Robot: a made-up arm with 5 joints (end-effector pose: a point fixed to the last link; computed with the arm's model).
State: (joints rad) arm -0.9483 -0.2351 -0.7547 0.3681 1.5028
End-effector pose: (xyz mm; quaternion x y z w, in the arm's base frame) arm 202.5 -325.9 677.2 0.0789 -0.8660 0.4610 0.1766
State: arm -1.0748 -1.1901 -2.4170 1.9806 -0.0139
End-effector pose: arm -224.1 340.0 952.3 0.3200 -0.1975 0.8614 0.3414
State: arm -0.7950 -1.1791 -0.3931 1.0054 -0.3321
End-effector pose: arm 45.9 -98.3 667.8 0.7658 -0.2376 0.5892 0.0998
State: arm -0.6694 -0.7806 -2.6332 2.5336 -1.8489
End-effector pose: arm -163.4 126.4 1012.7 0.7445 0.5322 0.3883 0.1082
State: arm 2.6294 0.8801 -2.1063 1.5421 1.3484
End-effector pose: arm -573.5 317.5 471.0 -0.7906 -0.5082 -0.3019 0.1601
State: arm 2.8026 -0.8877 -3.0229 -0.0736 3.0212
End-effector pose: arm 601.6 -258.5 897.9 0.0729 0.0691 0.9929 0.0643
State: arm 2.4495 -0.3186 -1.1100 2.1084 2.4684
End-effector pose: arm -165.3 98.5 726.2 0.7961 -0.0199 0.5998 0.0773
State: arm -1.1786 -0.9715 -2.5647 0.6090 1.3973
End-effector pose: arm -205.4 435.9 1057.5 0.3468 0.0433 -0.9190 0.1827
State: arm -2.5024 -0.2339 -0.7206 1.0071 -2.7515
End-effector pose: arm -244.5 -236.6 605.6 -0.9199 0.0048 -0.3610 0.1528
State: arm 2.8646 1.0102 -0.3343 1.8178 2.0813
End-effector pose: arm -136.4 13.3 369.8 0.0764 0.3571 0.8484 0.3832
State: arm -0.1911 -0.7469 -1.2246 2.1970 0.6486
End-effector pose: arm 55.1 -59.9 807.4 0.8304 -0.4817 0.2634 0.0947
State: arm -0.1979 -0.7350 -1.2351 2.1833 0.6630
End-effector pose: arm 60.3 -61.3 810.4 0.8236 -0.4901 0.2685 0.0969
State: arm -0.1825 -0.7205 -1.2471 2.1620 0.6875
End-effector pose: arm 68.0 -61.5 814.1 0.8187 -0.4934 0.2773 0.0973
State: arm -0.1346 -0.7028 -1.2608 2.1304 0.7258
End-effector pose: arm 79.0 -59.2 818.7 0.8169 -0.4888 0.2912 0.0940
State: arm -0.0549 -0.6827 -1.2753 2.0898 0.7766
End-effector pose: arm 92.8 -52.9 823.8 0.8184 -0.4767 0.3091 0.0857
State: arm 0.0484 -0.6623 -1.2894 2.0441 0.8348
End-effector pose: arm 107.0 -42.0 828.9 0.8225 -0.4586 0.3286 0.0720
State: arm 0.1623 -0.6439 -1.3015 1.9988 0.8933
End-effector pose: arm 119.2 -27.3 833.6 0.8283 -0.4368 0.3466 0.0539
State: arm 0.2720 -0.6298 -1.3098 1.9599 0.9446
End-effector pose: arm 127.2 -11.3 837.2 0.8351 -0.4142 0.3604 0.0344
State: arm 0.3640 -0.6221 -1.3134 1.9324 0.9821
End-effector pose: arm 130.4 2.7 839.3 0.8421 -0.3929 0.3690 0.0170
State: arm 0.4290 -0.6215 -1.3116 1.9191 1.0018
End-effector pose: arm 129.6 12.0 839.6 0.8490 -0.3746 0.3727 0.0049
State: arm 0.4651 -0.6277 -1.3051 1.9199 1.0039
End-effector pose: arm 126.1 15.6 838.3 -0.8554 0.3601 -0.3723 0.0011
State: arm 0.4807 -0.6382 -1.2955 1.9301 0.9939
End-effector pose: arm 121.3 15.2 836.0 -0.8615 0.3483 -0.3695 0.0025
